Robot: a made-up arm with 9 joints. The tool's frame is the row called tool.
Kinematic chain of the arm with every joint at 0, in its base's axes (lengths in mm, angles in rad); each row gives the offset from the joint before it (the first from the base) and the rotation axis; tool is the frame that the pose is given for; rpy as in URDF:
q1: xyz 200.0 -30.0 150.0 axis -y
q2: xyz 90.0 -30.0 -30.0 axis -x
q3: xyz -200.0 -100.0 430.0 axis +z
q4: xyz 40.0 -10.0 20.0 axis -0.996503 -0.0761 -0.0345
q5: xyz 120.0 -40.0 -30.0 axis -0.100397 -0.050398 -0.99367
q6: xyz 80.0 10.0 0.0 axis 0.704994 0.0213 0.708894
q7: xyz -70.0 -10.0 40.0 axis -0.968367 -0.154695 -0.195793
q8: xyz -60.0 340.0 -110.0 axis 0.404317 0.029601 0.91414
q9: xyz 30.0 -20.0 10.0 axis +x
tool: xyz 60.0 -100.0 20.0 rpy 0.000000 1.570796 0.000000
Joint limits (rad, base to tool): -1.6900..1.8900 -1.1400..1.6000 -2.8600..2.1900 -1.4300..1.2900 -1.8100..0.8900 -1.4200..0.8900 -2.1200..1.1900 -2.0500..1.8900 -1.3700..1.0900
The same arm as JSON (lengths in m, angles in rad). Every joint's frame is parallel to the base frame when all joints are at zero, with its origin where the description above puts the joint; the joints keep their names.
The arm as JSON. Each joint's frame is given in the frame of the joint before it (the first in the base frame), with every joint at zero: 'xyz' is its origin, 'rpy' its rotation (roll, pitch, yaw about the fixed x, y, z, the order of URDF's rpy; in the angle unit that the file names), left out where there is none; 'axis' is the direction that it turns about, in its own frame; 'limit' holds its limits. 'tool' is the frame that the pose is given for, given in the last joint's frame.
{
  "units": {
    "length": "m",
    "angle": "rad"
  },
  "joints": [
    {
      "name": "q1",
      "type": "revolute",
      "origin": {
        "xyz": [
          0.2,
          -0.03,
          0.15
        ]
      },
      "axis": "-y",
      "limit": {
        "lower": -1.69,
        "upper": 1.89
      }
    },
    {
      "name": "q2",
      "type": "revolute",
      "origin": {
        "xyz": [
          0.09,
          -0.03,
          -0.03
        ]
      },
      "axis": "-x",
      "limit": {
        "lower": -1.14,
        "upper": 1.6
      }
    },
    {
      "name": "q3",
      "type": "revolute",
      "origin": {
        "xyz": [
          -0.2,
          -0.1,
          0.43
        ]
      },
      "axis": "+z",
      "limit": {
        "lower": -2.86,
        "upper": 2.19
      }
    },
    {
      "name": "q4",
      "type": "revolute",
      "origin": {
        "xyz": [
          0.04,
          -0.01,
          0.02
        ]
      },
      "axis": [
        -0.996503,
        -0.0761,
        -0.0345
      ],
      "limit": {
        "lower": -1.43,
        "upper": 1.29
      }
    },
    {
      "name": "q5",
      "type": "revolute",
      "origin": {
        "xyz": [
          0.12,
          -0.04,
          -0.03
        ]
      },
      "axis": [
        -0.100397,
        -0.050398,
        -0.99367
      ],
      "limit": {
        "lower": -1.81,
        "upper": 0.89
      }
    },
    {
      "name": "q6",
      "type": "revolute",
      "origin": {
        "xyz": [
          0.08,
          0.01,
          0.0
        ]
      },
      "axis": [
        0.704994,
        0.0213,
        0.708894
      ],
      "limit": {
        "lower": -1.42,
        "upper": 0.89
      }
    },
    {
      "name": "q7",
      "type": "revolute",
      "origin": {
        "xyz": [
          -0.07,
          -0.01,
          0.04
        ]
      },
      "axis": [
        -0.968367,
        -0.154695,
        -0.195793
      ],
      "limit": {
        "lower": -2.12,
        "upper": 1.19
      }
    },
    {
      "name": "q8",
      "type": "revolute",
      "origin": {
        "xyz": [
          -0.06,
          0.34,
          -0.11
        ]
      },
      "axis": [
        0.404317,
        0.029601,
        0.91414
      ],
      "limit": {
        "lower": -2.05,
        "upper": 1.89
      }
    },
    {
      "name": "q9",
      "type": "revolute",
      "origin": {
        "xyz": [
          0.03,
          -0.02,
          0.01
        ]
      },
      "axis": "+x",
      "limit": {
        "lower": -1.37,
        "upper": 1.09
      }
    }
  ],
  "tool": {
    "origin": {
      "xyz": [
        0.06,
        -0.1,
        0.02
      ],
      "rpy": [
        0.0,
        1.5708,
        0.0
      ]
    }
  }
}

